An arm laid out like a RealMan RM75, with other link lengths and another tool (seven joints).
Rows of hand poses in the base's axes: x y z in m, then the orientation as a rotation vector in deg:
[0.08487, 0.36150, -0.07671, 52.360, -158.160, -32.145]
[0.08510, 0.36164, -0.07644, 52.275, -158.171, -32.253]
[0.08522, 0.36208, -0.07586, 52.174, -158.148, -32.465]
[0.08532, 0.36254, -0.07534, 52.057, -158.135, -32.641]
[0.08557, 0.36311, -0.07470, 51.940, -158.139, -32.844]
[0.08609, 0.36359, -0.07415, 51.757, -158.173, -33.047]
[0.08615, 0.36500, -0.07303, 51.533, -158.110, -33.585]
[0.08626, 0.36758, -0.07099, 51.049, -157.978, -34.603]
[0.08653, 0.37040, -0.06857, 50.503, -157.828, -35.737]
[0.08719, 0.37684, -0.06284, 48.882, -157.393, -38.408]
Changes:
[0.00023, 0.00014, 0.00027, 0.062, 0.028, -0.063]
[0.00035, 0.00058, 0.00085, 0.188, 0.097, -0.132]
[0.00045, 0.00104, 0.00137, 0.288, 0.162, -0.210]
[0.00070, 0.00161, 0.00201, 0.409, 0.212, -0.298]
[0.00122, 0.00209, 0.00256, 0.525, 0.262, -0.434]
[0.00128, 0.00350, 0.00368, 0.850, 0.424, -0.590]
[0.00139, 0.00608, 0.00572, 1.454, 0.761, -0.915]
[0.00166, 0.00890, 0.00814, 2.130, 1.134, -1.282]
[0.00232, 0.01534, 0.01387, 3.677, 2.181, -2.319]

